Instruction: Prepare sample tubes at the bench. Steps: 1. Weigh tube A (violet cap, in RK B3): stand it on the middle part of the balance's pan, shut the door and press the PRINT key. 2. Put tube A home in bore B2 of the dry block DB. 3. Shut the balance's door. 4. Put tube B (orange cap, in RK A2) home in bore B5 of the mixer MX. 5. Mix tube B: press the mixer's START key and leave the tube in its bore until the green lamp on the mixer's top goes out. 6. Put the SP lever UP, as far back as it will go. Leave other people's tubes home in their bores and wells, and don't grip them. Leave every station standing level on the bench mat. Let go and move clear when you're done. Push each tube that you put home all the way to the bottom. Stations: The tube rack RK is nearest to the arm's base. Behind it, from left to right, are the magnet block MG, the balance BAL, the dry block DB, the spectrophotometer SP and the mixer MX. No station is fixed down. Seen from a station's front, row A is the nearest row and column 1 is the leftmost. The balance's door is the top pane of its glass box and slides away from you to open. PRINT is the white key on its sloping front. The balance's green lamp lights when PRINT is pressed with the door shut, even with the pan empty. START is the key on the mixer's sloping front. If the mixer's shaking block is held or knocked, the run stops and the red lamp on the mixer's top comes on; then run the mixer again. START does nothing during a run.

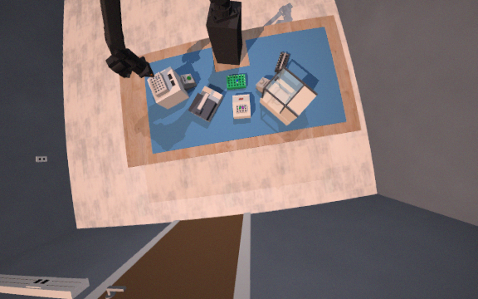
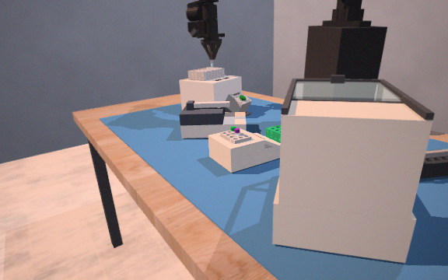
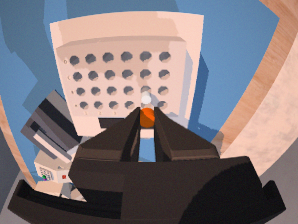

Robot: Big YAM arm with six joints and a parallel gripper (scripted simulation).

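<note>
The orange-capped tube is 2 cm below my hand. The rest, counted from my hand: mixer's shaking block (6 cm below, 3 cm ahead, 1 cm to the right); then spectrophotometer lever (22 cm ahead, 21 cm to the left, 12 cm below); then mixer's start key (17 cm to the left, 14 cm below, 1 cm ahead).
</note>
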